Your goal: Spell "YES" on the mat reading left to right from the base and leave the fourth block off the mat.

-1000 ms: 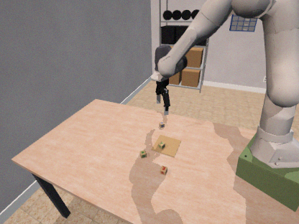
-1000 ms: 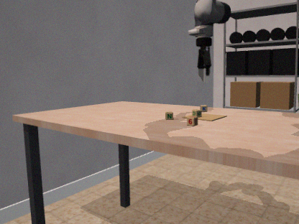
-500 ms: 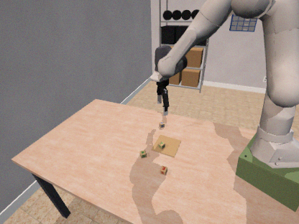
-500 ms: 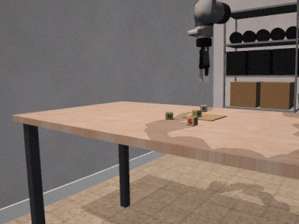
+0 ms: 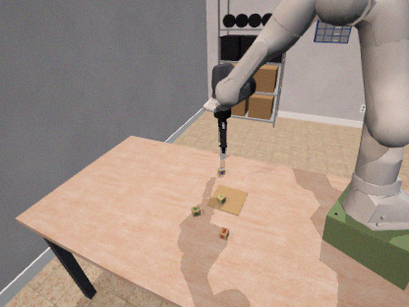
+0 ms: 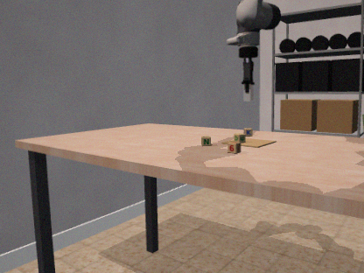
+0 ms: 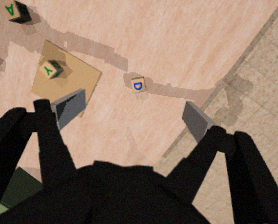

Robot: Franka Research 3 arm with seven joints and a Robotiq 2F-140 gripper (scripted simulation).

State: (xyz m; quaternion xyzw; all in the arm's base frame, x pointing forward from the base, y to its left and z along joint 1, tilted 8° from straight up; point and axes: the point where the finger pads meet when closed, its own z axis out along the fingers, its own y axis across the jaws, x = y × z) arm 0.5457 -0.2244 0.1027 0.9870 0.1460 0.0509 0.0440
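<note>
The S block is 140 mm below my hand. Round my hand: green N block (40 mm ahead, 290 mm to the left, 140 mm below); then Y block (40 mm behind, 200 mm to the left, 130 mm below); then tan mat (70 mm behind, 170 mm to the left, 150 mm below).
</note>
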